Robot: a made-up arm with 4 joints.
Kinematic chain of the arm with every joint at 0, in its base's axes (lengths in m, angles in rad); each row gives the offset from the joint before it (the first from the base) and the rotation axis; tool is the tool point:
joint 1: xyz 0 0 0.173 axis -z
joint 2: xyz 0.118 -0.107 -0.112 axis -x
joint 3: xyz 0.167 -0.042 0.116 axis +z
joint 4: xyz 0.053 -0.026 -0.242 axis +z
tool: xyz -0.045 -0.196 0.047
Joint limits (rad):
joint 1: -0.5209..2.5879
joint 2: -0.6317..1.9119
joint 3: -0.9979..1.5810
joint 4: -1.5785..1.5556
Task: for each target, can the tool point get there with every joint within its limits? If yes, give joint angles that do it. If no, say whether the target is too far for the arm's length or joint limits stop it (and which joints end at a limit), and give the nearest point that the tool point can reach.
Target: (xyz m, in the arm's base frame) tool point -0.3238 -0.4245 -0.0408
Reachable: yes | joints 1.6089 -0.1107 0.6224 0.0855
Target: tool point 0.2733 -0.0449 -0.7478
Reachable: no: too far | nearest point 0.3724 -0.1337 -0.1791 | short by 0.584 m
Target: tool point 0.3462 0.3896 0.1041
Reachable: no: joint limits stop it (at a limit: joint 1) | nearest point 0.3399 0.2846 0.0902 | short by 0.106 m
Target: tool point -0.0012 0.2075 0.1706
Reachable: no: joint limits stop it (at a limit: joint 1, joint 3) | nearest point -0.1700 0.1023 0.1695 | short by 0.199 m
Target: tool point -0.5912 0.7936 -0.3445
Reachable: no: too far | nearest point -0.4097 0.1994 -0.0673 | short by 0.680 m
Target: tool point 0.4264 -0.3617 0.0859
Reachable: yes | joints 0.3652 1.5912 1.2209 0.4650
